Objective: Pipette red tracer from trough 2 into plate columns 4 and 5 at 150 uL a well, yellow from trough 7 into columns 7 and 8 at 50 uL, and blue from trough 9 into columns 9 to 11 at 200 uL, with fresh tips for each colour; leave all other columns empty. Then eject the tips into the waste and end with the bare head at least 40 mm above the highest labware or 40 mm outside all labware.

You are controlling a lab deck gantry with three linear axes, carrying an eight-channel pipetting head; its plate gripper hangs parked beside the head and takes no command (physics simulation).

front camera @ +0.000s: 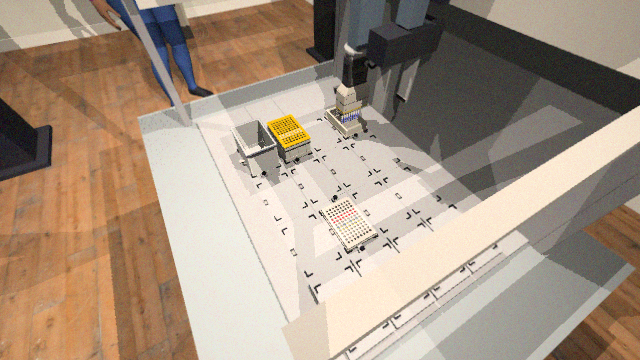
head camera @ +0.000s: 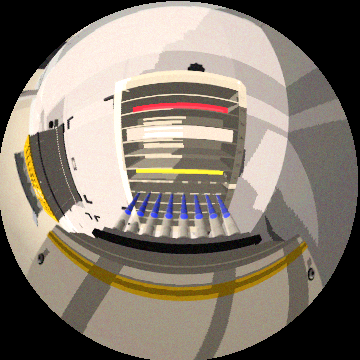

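The pipetting head [front camera: 348, 97] stands at the back right, low over the cream trough reservoir [front camera: 340, 125] [head camera: 118, 125]. Its eight tips [front camera: 351, 116] [head camera: 170, 205] show blue inside; I cannot tell whether their ends are in a trough. The red strip [head camera: 180, 107] and the yellow strip [head camera: 180, 171] show in the reservoir; blue in a trough is not visible. The white plate [front camera: 350, 225] has red wells toward its far end and small yellow and bluish marks near its middle. The parked plate gripper [front camera: 391, 96] hangs beside the head, its fingers apart and empty.
The yellow tip rack [front camera: 289, 131] [head camera: 40, 185] stands left of the reservoir, with pale tips across its middle. The grey open waste bin [front camera: 262, 160] stands beside it. A pale front beam [front camera: 450, 230] crosses the near side. A person in blue [front camera: 172, 45] stands behind the deck.
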